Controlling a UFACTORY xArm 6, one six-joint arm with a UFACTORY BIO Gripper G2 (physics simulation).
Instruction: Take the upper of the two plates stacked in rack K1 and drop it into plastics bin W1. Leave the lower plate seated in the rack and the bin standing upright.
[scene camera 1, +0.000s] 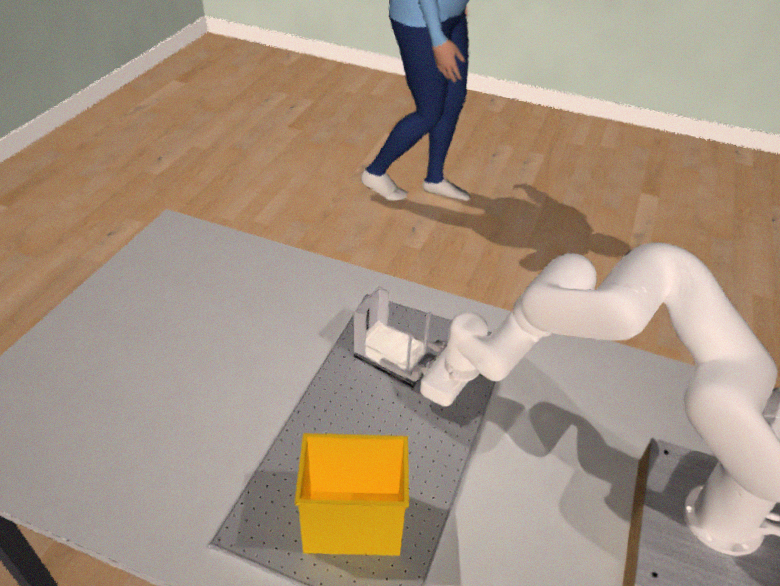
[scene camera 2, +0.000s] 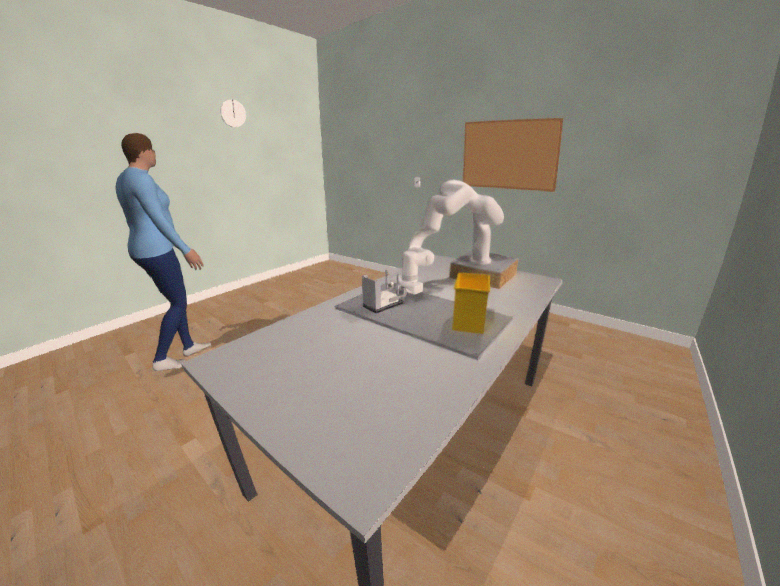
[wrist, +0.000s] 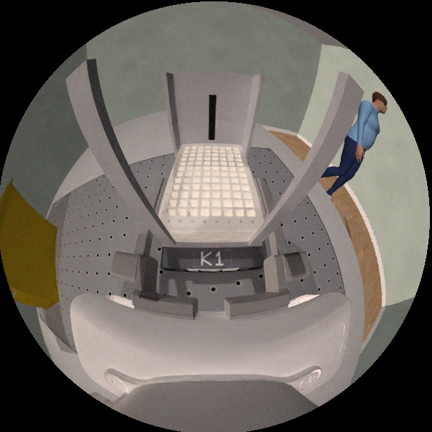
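Observation:
What I can see here is a yellow plastics bin W1, and my gripper's in sight as well.

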